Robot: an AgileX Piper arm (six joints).
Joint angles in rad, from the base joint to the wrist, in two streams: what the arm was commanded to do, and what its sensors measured. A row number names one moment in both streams.
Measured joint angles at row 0:
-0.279 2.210 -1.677 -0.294 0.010 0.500
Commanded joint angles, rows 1 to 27:
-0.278 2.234 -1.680 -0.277 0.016 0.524
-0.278 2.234 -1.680 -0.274 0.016 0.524
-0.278 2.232 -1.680 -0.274 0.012 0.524
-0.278 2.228 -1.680 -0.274 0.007 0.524
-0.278 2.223 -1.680 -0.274 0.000 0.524
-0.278 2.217 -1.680 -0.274 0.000 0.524
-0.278 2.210 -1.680 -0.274 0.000 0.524
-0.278 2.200 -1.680 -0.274 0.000 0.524
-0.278 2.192 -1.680 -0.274 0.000 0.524
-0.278 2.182 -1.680 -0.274 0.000 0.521
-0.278 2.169 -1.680 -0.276 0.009 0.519
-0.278 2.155 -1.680 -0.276 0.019 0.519
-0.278 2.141 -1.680 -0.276 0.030 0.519
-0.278 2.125 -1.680 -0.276 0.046 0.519
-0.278 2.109 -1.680 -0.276 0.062 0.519
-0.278 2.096 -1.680 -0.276 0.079 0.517
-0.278 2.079 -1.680 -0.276 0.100 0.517
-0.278 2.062 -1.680 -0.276 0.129 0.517
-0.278 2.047 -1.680 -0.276 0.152 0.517
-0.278 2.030 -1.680 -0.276 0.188 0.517
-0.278 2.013 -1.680 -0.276 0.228 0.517
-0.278 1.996 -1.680 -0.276 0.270 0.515
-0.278 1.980 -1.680 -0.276 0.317 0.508
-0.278 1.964 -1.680 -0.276 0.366 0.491
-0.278 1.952 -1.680 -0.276 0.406 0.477
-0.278 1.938 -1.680 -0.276 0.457 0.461
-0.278 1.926 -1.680 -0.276 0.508 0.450
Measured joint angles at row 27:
-0.279 1.979 -1.677 -0.279 0.337 0.501
